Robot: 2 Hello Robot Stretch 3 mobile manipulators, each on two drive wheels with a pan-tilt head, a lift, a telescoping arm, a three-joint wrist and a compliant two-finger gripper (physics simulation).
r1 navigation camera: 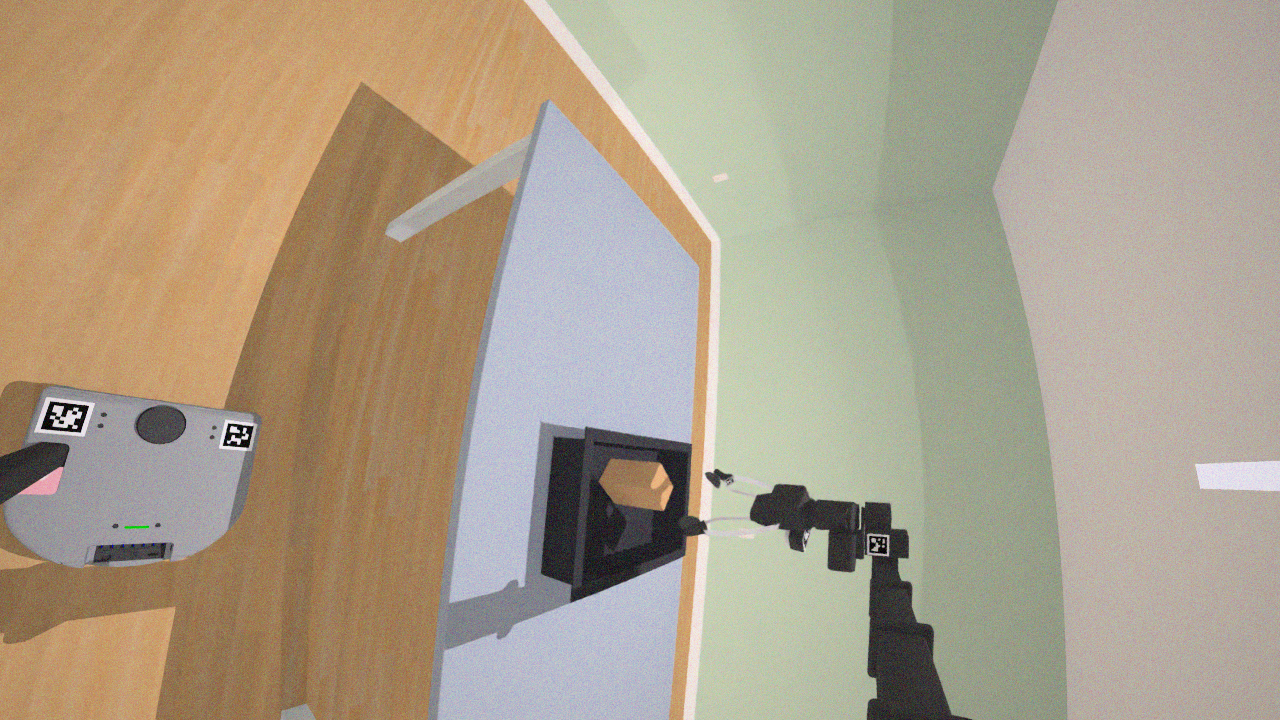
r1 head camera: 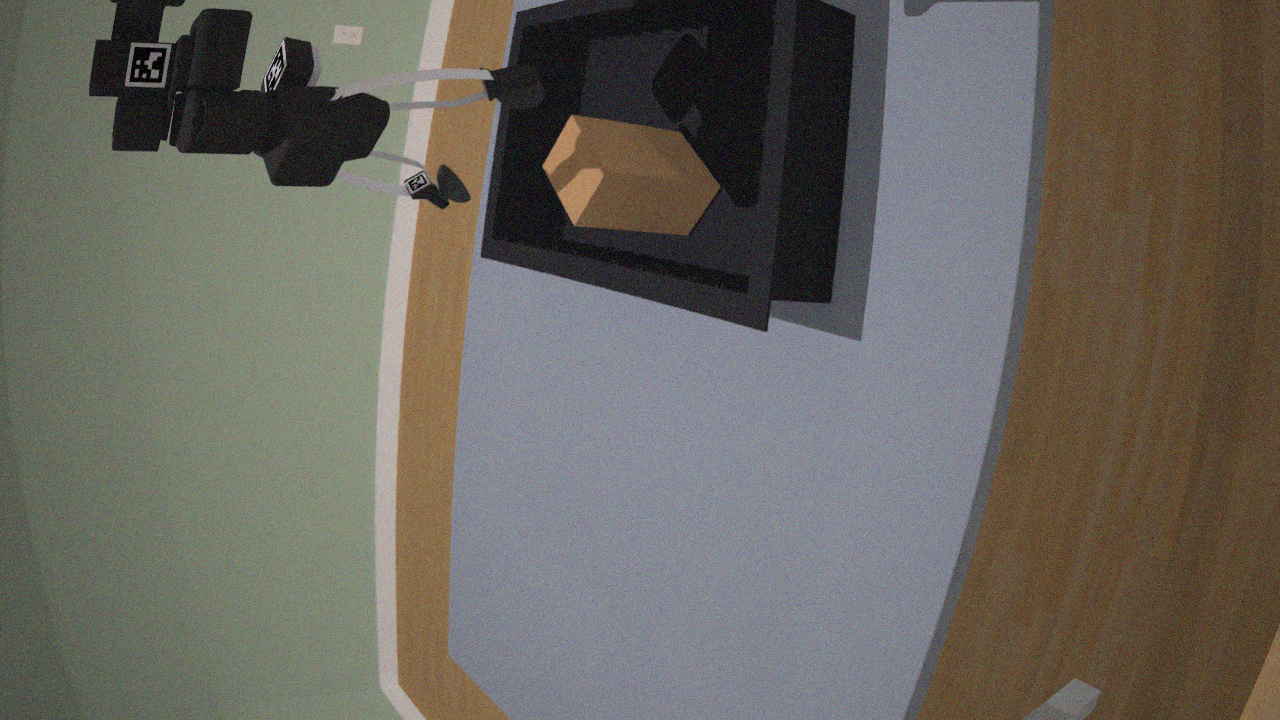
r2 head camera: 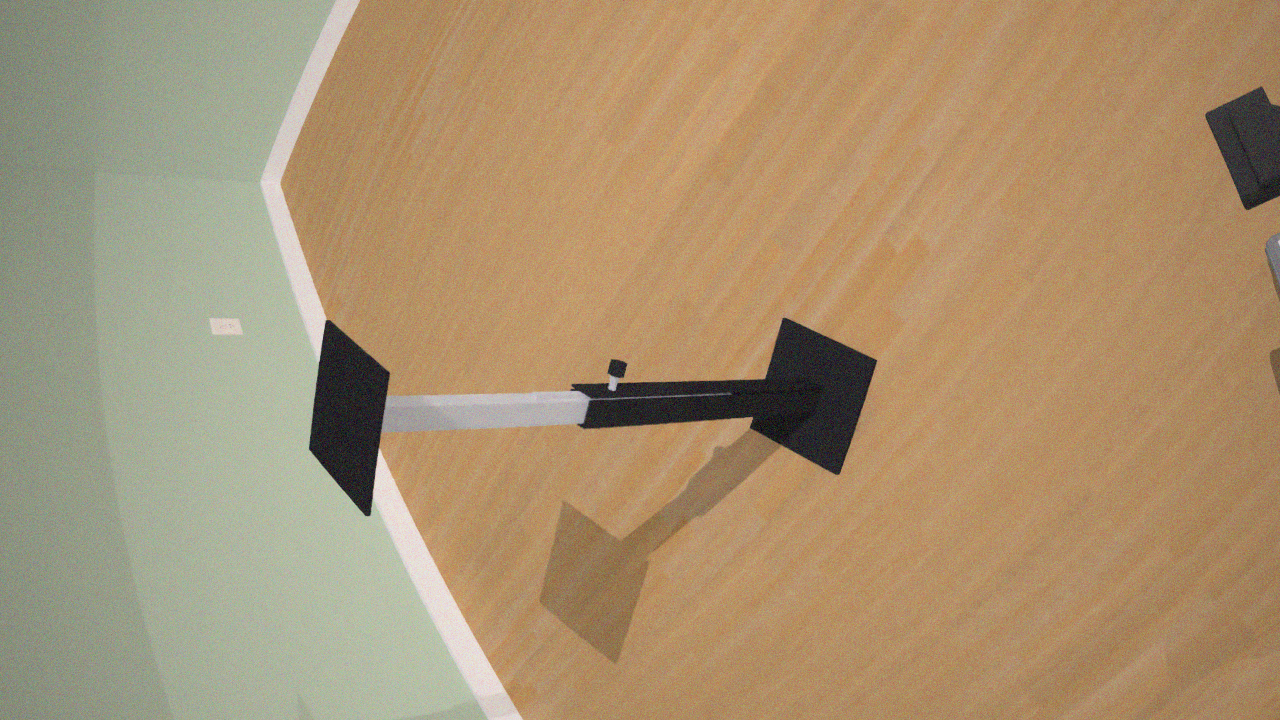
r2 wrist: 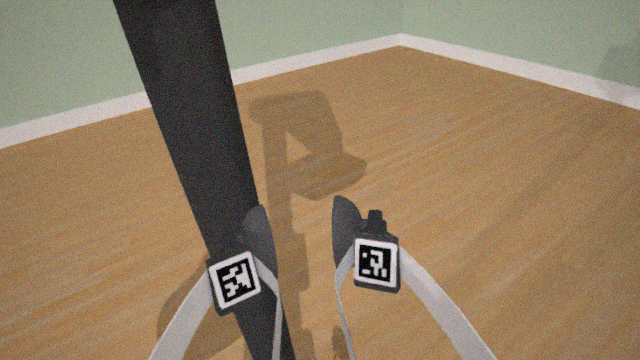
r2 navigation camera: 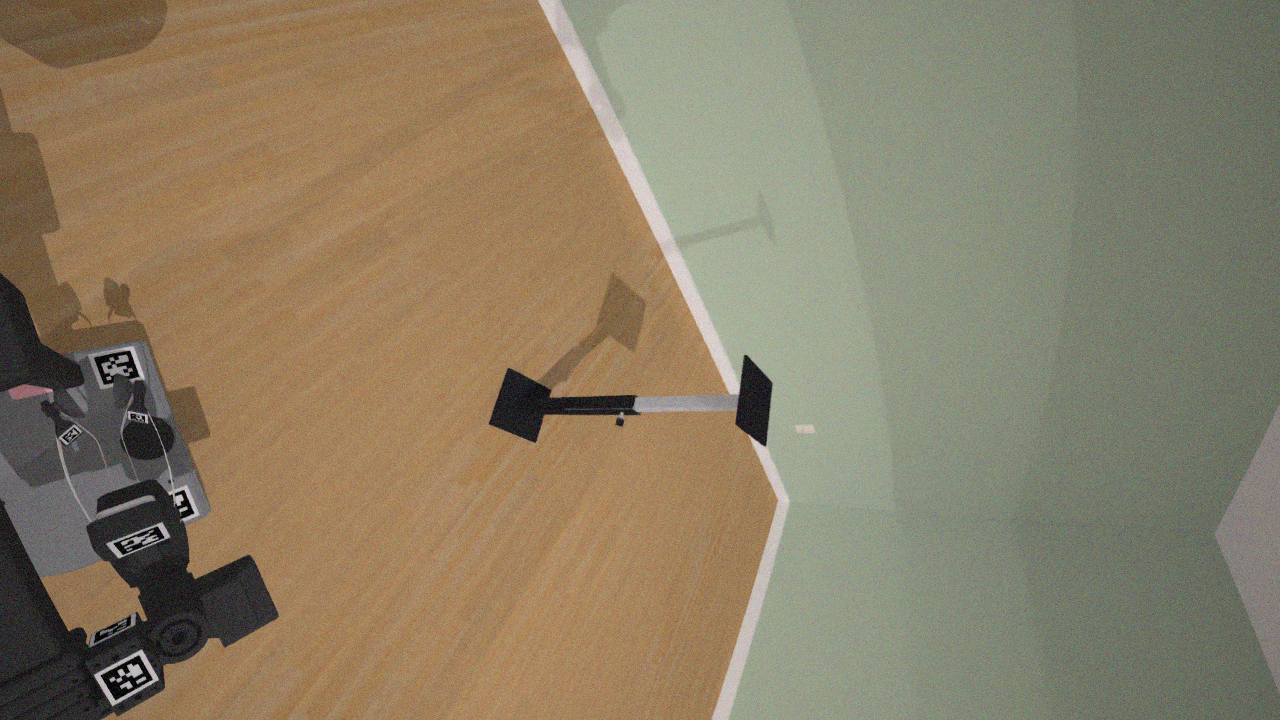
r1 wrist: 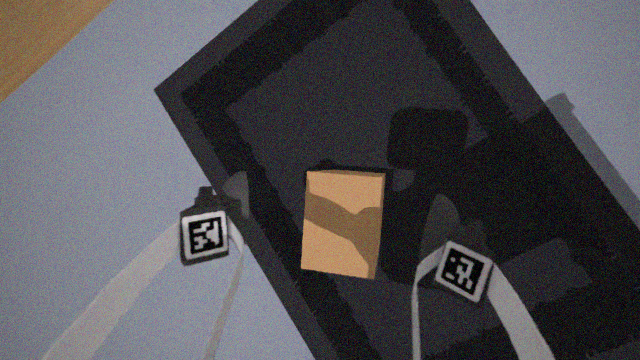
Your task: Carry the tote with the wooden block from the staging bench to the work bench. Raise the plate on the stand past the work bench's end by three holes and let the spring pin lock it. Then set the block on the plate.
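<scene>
The wooden block (r1 head camera: 635, 192) (r1 navigation camera: 631, 483) (r1 wrist: 340, 250) lies in the black tote (r1 head camera: 626, 281) (r1 navigation camera: 562, 510) (r1 wrist: 189, 127), which stands on a blue-grey bench (r1 head camera: 680, 501) (r1 navigation camera: 590, 295) (r1 wrist: 90, 150). My r1 gripper (r1 head camera: 483, 138) (r1 navigation camera: 704, 501) (r1 wrist: 339, 207) is open above the tote; in the wrist view its fingers appear on either side of the block, not touching it. The black plate (r2 head camera: 349, 416) (r2 navigation camera: 754, 400) tops the stand's silver post (r2 head camera: 483, 411) (r2 navigation camera: 684, 402); the spring pin (r2 head camera: 616, 368) (r2 navigation camera: 619, 420) sticks out of its black sleeve. My r2 gripper (r2 navigation camera: 100, 402) (r2 wrist: 303, 230) is open, away from the stand.
The r1 base (r1 navigation camera: 152, 483) is beside the bench. The r2 base (r2 navigation camera: 53, 528) lies below its gripper in the navigation view. The stand's base plate (r2 head camera: 827, 420) (r2 navigation camera: 514, 407) is on the floor near a wall corner. A dark post (r2 wrist: 185, 100) rises beside r2's left finger.
</scene>
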